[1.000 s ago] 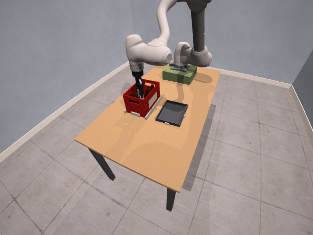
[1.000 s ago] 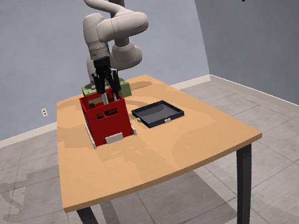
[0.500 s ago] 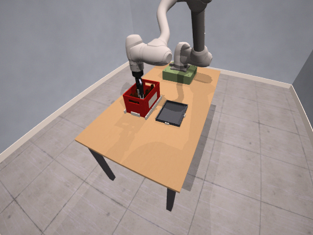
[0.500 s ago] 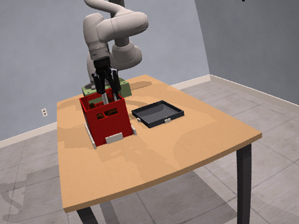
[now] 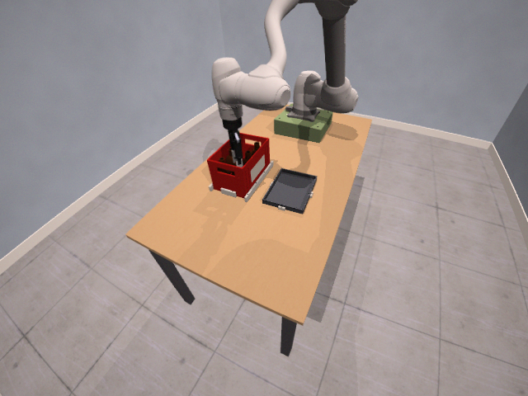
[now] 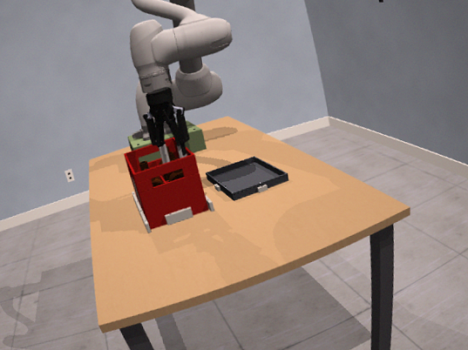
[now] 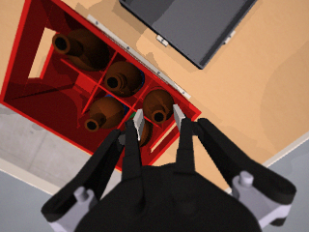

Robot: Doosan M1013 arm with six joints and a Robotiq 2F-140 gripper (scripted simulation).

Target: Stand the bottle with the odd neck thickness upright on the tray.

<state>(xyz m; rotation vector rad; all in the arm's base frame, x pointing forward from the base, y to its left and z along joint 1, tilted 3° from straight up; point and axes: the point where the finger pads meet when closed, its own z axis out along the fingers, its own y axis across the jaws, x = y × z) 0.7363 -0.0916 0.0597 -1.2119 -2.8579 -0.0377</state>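
My hand is 90 mm above the glass bottle and 80 mm to the left of it. Round my hand: dark grey tray: 220 mm to the left, 160 mm below, 80 mm behind; then red crate: 90 mm below, 90 mm behind, 40 mm to the right.
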